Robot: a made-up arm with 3 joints. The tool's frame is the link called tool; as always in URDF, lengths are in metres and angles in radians.
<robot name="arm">
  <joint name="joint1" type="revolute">
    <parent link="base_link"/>
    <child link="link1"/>
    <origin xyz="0 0 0.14"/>
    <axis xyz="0 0 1"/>
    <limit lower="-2.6" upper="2.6" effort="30" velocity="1.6"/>
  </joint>
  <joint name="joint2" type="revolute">
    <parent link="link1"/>
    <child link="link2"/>
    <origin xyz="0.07 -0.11 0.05"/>
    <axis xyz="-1 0 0"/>
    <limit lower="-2.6" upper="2.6" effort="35" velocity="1.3"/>
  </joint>
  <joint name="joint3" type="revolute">
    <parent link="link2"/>
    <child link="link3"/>
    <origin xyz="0.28 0 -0.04"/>
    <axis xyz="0 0 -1"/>
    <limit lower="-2.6" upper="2.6" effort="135" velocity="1.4"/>
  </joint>
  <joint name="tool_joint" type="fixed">
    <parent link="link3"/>
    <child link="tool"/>
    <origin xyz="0 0.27 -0.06"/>
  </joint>
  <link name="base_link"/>
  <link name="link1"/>
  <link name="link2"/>
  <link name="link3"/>
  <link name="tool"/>
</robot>
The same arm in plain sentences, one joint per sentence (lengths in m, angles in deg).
The arm has three revolute joints in a row. What follows holds with every joint at zero, and every direction is one of the base frame's. The first joint lies 0.14 m along +z from the base frame's origin and turns about +z, from -148.97 to 148.97 deg. The second joint lies 0.07 m along +x and 0.11 m along -y and 0.05 m along +z from the first joint and turns about -x, from -148.97 to 148.97 deg. The third joint lies 0.28 m along +x and 0.04 m along -z from the second joint and turns about -z, from -148.97 to 148.97 deg. The tool frame, which is the frame that the pose is given for, lies 0.27 m along +y and 0.06 m along -z from the third joint; its axes are parallel to the base frame's.
